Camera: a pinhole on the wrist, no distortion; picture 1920 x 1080 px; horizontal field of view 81.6 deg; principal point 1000.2 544.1 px. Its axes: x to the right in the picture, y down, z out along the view. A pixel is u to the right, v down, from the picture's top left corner.
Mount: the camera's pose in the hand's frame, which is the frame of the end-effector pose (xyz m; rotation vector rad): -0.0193 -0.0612 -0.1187 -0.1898 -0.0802 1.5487
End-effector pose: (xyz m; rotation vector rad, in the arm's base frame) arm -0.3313 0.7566 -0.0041 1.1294 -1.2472 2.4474
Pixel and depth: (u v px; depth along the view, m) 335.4 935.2 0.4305
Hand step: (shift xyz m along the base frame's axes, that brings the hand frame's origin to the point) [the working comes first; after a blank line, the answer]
In the camera's frame: -0.2573 0.1514 0.4305

0.4667 0.0027 0.1130
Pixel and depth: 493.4 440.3 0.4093
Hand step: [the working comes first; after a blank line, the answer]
In the camera's frame: -0.1865 -0.0382 0.4093

0.3057 -0.0790 0.2071
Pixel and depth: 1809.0 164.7 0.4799
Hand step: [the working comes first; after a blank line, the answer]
In the camera's frame: 0.3490 -0.1637 0.4799

0.0030 -0.4834 -0.0217
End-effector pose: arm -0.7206 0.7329 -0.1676 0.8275 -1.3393 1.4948
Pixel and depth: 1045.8 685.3 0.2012
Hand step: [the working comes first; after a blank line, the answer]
In the camera's frame: 0.0082 0.0255 0.2012

0.0552 -0.0895 -0.0458
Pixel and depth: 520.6 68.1 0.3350
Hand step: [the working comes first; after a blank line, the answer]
In the camera's frame: -0.1445 -0.1434 0.3350

0.1266 -0.2333 0.1640
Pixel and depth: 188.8 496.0 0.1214
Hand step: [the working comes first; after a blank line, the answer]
In the camera's frame: -0.0886 -0.0053 0.1214

0.1437 -0.0191 0.0168
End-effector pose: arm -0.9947 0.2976 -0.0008 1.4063 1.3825 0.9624
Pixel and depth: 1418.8 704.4 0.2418
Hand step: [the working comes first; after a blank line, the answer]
In the camera's frame: 0.0910 0.0349 0.2418

0.1093 -0.0991 0.0215
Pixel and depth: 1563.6 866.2 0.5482
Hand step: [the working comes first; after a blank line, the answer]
In the camera's frame: 0.2777 0.1588 0.5482

0.4128 -0.2811 0.1587
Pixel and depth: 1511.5 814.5 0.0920
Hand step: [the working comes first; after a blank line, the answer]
In the camera's frame: 0.0423 0.0224 0.0920

-0.0407 -0.0535 0.0018
